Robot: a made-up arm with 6 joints. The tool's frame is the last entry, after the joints. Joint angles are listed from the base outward.
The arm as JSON. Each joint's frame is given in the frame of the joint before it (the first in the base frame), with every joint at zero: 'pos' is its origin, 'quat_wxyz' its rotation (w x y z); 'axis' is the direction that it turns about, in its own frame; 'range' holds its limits. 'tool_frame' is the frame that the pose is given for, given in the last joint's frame.
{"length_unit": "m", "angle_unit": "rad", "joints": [
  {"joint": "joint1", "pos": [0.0, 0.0, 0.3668], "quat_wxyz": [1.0, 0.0, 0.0, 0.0], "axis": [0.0, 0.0, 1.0], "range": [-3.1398, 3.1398]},
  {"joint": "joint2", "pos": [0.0, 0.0, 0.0], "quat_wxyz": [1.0, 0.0, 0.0, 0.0], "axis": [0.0, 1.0, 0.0], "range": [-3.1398, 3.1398]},
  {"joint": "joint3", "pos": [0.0, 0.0, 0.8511], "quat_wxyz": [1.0, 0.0, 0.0, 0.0], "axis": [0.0, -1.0, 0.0], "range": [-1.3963, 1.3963]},
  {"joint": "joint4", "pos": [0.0, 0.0, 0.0], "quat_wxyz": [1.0, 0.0, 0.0, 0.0], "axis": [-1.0, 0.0, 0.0], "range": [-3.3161, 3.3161]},
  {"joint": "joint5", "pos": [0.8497, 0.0, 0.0], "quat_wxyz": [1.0, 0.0, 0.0, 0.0], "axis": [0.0, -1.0, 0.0], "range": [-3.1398, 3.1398]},
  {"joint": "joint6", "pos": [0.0, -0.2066, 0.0], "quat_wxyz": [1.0, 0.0, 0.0, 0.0], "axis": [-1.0, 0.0, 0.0], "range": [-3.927, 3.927]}
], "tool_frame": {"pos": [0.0, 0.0, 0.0], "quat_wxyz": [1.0, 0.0, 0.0, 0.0]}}
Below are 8 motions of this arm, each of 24 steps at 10 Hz.
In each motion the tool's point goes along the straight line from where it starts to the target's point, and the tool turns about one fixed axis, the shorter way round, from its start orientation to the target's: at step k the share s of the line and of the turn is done. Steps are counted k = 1, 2, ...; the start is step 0. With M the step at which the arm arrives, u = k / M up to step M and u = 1 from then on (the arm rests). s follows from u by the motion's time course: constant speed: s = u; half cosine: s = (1 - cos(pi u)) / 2; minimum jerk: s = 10 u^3 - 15 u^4 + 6 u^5.
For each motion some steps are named. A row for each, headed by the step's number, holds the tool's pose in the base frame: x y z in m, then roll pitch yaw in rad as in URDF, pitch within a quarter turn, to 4 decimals.
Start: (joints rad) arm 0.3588 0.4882 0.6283 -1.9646 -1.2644 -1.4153
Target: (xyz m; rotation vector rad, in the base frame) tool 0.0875 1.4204 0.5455 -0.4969 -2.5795 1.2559
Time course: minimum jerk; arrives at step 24
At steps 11, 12, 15, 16, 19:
11: 0.7064 0.8997 0.8359 -2.8996 -0.1188 2.0654
12: 0.6231 0.9698 0.7969 -2.8129 -0.0843 2.1510
15: 0.3823 1.1724 0.6838 -2.5503 -0.0289 2.4103
16: 0.3123 1.2313 0.6510 -2.4722 -0.0259 2.4874
19: 0.1566 1.3623 0.5779 -2.2992 -0.0407 2.6584

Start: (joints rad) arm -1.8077 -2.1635 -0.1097 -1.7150 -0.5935 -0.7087
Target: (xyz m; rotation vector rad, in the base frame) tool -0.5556 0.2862 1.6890 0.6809 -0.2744 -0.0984
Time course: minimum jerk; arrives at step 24
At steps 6, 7, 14, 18, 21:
6: 0.1618 0.8247 0.8372 0.1173 -0.7352 0.3534
7: 0.1228 0.7954 0.8835 0.1634 -0.7159 0.3097
14: -0.2782 0.4944 1.3597 0.5337 -0.4492 -0.0337
18: -0.4728 0.3484 1.5906 0.6597 -0.2908 -0.1448
21: -0.5428 0.2958 1.6737 0.6991 -0.2309 -0.1785

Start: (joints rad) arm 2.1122 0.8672 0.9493 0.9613 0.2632 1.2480
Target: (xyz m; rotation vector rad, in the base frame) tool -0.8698 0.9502 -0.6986 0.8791 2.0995 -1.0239
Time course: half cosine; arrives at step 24
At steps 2, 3, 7, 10, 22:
2: -0.6659 1.3245 1.1243 -2.2507 -0.2117 2.3410
3: -0.6702 1.3164 1.0854 -2.2589 -0.1894 2.3507
7: -0.7029 1.2565 0.7932 -2.3133 -0.0206 2.4163
10: -0.7392 1.1898 0.4687 -2.3613 0.1704 2.4793
22: -0.8663 0.9567 -0.6670 -2.4518 0.8537 2.6742

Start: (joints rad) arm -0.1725 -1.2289 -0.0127 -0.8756 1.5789 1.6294
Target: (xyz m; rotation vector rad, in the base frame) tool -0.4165 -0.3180 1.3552 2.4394 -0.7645 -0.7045
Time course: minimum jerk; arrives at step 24
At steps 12, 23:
12: -0.3960 -0.1935 1.3746 1.7155 0.3343 -1.6816
23: -0.4165 -0.3178 1.3552 2.4845 0.3309 -0.7220

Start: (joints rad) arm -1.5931 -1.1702 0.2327 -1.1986 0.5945 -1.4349
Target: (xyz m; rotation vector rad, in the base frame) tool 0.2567 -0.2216 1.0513 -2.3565 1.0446 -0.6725
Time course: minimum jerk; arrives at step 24
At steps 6, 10, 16, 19, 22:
6: -0.0317 0.3837 1.4574 -2.2045 -1.0079 -2.9175
10: 0.0465 0.2195 1.3473 -2.5338 -0.8601 -2.1838
16: 0.1892 -0.0799 1.1464 -2.5945 -0.4271 -1.2843
19: 0.2359 -0.1780 1.0805 -2.5243 -0.2959 -1.0307
22: 0.2551 -0.2182 1.0536 -2.4869 -0.2477 -0.9270

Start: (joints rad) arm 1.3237 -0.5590 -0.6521 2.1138 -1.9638 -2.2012
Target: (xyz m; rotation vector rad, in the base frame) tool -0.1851 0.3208 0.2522 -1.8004 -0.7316 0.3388
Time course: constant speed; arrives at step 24
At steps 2, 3, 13, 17, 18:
2: -0.0181 0.4161 1.1077 0.5604 -0.6441 -0.5625
3: -0.0257 0.4117 1.0688 0.4501 -0.6918 -0.5061
13: -0.1016 0.3684 0.6800 -0.9143 -0.7505 0.3474
17: -0.1320 0.3511 0.5244 -1.3549 -0.5606 0.5712
18: -0.1396 0.3468 0.4855 -1.4482 -0.5032 0.6065

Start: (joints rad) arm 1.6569 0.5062 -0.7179 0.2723 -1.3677 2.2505
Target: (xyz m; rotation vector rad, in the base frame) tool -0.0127 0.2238 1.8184 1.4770 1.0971 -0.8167
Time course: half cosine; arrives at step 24
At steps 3, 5, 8, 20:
3: 0.1279 0.7473 0.3875 1.0003 0.5702 -1.1425
5: 0.1183 0.7117 0.4846 1.0084 0.6295 -1.0875
8: 0.0969 0.6319 0.7028 1.0443 0.7608 -0.9509
20: -0.0029 0.2603 1.7188 1.9230 1.1682 0.3461

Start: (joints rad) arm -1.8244 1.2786 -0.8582 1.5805 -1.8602 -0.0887
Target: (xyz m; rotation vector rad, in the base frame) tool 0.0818 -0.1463 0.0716 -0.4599 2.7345 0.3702
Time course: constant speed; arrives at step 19
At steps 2, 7, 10, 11, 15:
2: -0.1095 -0.4781 -0.1857 2.6649 -0.1688 3.0867
7: -0.0532 -0.3805 -0.1100 2.7219 0.0015 -3.1105
10: -0.0195 -0.3220 -0.0646 2.7633 0.1010 -3.0540
11: -0.0082 -0.3025 -0.0495 2.7784 0.1336 -3.0341
15: 0.0368 -0.2244 0.0111 2.8467 0.2607 -2.9481

